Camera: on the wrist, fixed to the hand. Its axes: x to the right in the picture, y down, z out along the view.
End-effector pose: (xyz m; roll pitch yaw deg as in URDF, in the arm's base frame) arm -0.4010 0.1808 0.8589 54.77 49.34 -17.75
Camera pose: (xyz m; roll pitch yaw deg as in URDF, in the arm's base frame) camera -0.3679 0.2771 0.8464 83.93 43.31 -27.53
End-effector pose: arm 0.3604 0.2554 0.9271 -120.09 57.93 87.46
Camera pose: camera 0.4624 0.2544 0.9165 -69.73 61.92 103.72
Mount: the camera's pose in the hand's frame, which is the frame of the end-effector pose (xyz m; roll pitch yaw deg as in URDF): 0.0109 0.0534 -0.0869 36.22 -9.03 0.46
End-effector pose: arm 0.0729 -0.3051 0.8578 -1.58 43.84 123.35
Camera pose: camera 0.0596 -0.3777 0.7865 35.22 34.82 124.21
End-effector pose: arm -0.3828 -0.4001 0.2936 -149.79 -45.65 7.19
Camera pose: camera -0.3982 -0.4926 0.3351 -117.00 -37.49 12.40
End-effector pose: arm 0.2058 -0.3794 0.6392 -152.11 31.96 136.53
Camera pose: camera 0.2396 -0.2904 0.6774 -112.92 40.06 141.51
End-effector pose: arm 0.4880 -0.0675 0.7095 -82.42 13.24 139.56
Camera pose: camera 0.5425 -0.0100 0.6443 -44.12 12.34 148.79
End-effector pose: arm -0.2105 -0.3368 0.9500 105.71 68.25 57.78
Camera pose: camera -0.2298 -0.2376 0.9676 118.98 68.46 33.11
